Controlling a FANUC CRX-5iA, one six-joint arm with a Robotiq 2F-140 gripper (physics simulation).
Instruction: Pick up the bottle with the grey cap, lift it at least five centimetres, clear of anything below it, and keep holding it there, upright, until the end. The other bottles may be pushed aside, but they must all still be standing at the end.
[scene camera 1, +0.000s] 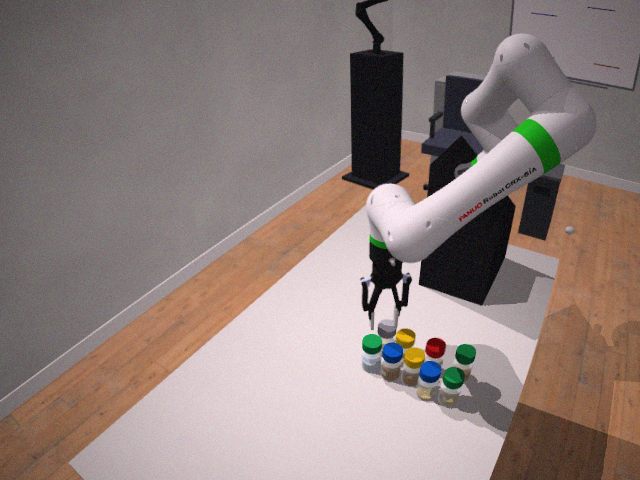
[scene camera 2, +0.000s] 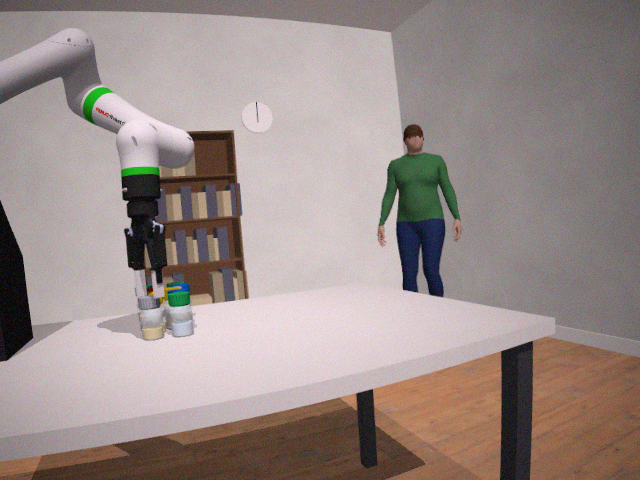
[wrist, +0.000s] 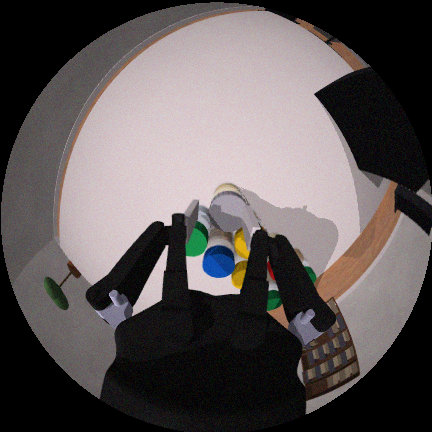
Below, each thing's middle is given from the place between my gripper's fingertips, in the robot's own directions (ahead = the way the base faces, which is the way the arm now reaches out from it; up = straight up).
Scene:
Right now the grey-capped bottle (scene camera 2: 151, 321) is 50 mm below my hand, 10 mm to the left of it and 10 mm behind it. The rest, counted from my hand: green-capped bottle (scene camera 2: 181, 319): 70 mm ahead, 50 mm below, 10 mm to the left; then blue-capped bottle (scene camera 1: 428, 380): 190 mm to the left, 60 mm ahead, 50 mm below.

